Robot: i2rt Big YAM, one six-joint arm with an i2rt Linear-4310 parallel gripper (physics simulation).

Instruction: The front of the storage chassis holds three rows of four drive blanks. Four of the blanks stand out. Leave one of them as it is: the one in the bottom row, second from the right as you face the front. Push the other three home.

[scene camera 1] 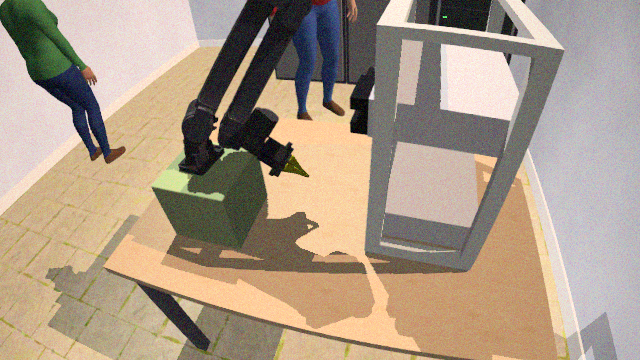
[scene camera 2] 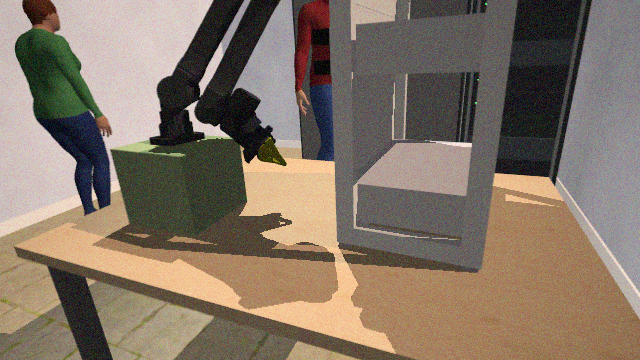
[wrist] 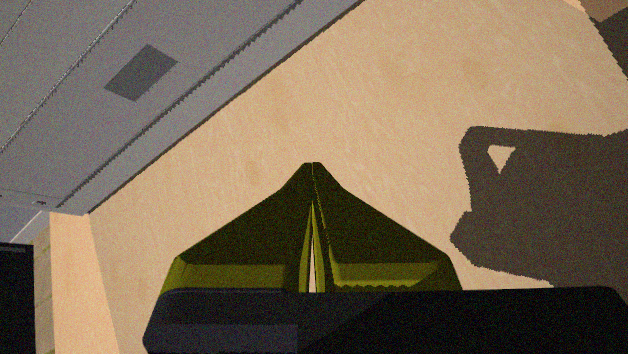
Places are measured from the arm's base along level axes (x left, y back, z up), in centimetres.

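Where they show: gripper, fingertip midpoint: (scene camera 1: 308,176) (scene camera 2: 286,164) (wrist: 311,177); arm's base, link origin: (scene camera 1: 202,160) (scene camera 2: 178,140).
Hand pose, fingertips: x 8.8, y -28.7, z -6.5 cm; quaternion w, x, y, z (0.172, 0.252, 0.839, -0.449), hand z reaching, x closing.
Observation:
Things, the pixels of their top centre, and the offset from my fingertips. "pt": a spot on its surface instead. Level surfaces: height alone.
- open grey rack, surface spot: (scene camera 2: 344,150) pt dz +8.3, dx -10.8, dy -21.6 cm
- grey upper unit, surface spot: (scene camera 2: 420,46) (scene camera 1: 454,131) pt dz +26.9, dx -7.1, dy -34.7 cm
- grey lower unit, surface spot: (scene camera 2: 415,170) (scene camera 1: 426,185) pt dz +0.2, dx +5.9, dy -32.2 cm
- darker square, surface spot: (wrist: 141,72) pt dz -4.1, dx +14.0, dy -18.1 cm
- table, surface height: dz -13.5 cm
My gripper (scene camera 1: 307,175) (scene camera 2: 285,164) (wrist: 311,177) is shut with nothing between its yellow-green fingers. It points down toward the table, left of the open grey rack (scene camera 1: 382,165) (scene camera 2: 344,150) and apart from it. A grey upper unit (scene camera 1: 450,127) (scene camera 2: 420,46) sits in the rack. Two dark blocks, an upper one (scene camera 1: 361,95) (scene camera 2: 321,36) and a lower one (scene camera 1: 360,124) (scene camera 2: 321,67), stick out beyond the rack's left side at its height. I cannot tell whether they are drive blanks. The chassis front with its three rows faces away from both scene cameras, so single blanks cannot be made out.
A grey lower unit (scene camera 1: 430,182) (scene camera 2: 415,170) sits at the rack's bottom. Grey panels (wrist: 75,115) with a darker square (wrist: 141,72) fill the wrist view's upper left; a black shape (wrist: 15,300) is at lower left. The arm stands on a green block (scene camera 1: 210,215) (scene camera 2: 155,190) on the table (scene camera 1: 280,300) (scene camera 2: 210,285).

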